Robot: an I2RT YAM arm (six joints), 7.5 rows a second.
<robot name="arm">
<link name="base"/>
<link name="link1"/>
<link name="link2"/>
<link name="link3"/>
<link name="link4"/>
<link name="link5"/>
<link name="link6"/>
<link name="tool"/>
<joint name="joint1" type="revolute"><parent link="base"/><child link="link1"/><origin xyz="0 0 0.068"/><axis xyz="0 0 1"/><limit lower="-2.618" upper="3.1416"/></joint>
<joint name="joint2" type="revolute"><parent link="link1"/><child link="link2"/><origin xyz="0.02 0.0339 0.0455"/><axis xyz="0 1 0"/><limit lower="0" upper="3.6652"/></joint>
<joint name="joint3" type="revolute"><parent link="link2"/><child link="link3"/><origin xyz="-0.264 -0.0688 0"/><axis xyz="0 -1 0"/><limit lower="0" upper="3.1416"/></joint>
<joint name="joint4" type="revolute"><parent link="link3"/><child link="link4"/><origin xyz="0.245 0.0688 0.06"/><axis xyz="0 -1 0"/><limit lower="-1.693" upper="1.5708"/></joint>
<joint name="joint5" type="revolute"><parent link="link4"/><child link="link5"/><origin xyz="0.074 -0.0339 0.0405"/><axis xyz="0 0 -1"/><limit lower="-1.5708" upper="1.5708"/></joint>
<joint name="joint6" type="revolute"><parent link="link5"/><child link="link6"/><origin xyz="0.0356 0 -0.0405"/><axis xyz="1 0 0"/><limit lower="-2.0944" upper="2.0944"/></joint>
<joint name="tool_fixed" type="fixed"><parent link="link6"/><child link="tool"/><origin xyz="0 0 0" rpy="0 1.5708 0"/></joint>
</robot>
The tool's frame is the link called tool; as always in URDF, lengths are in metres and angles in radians.
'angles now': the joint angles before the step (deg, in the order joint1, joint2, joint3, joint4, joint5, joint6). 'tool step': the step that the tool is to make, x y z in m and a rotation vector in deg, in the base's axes. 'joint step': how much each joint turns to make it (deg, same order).
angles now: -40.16, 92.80, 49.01, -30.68, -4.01, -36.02
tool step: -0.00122, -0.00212, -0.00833, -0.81, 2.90, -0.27
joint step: -0.18, 1.68, -0.15, 0.12, 2.43, -0.55
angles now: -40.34, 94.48, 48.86, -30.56, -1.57, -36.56
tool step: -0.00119, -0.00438, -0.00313, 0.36, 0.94, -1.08
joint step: -0.78, 1.11, 0.51, -0.34, 0.40, 0.21
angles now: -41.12, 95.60, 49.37, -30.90, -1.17, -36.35
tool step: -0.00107, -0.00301, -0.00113, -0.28, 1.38, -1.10
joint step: -0.44, 0.67, 0.54, -0.72, 1.24, 0.40
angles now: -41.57, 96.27, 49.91, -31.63, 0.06, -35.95
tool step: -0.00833, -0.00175, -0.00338, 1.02, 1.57, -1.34
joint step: -1.37, 0.05, -0.68, -1.12, 0.29, -0.08
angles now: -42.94, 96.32, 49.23, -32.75, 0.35, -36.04
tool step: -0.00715, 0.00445, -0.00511, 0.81, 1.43, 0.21
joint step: -0.30, -0.44, -1.76, -0.27, 0.30, -0.57
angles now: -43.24, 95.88, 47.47, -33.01, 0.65, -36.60
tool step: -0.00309, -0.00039, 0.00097, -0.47, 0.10, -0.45
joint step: -0.46, -0.63, -0.46, 0.08, 0.40, -0.07
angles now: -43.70, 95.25, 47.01, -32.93, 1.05, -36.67
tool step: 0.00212, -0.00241, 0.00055, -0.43, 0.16, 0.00
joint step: 0.00, 0.51, 0.71, -0.01, 0.42, -0.07
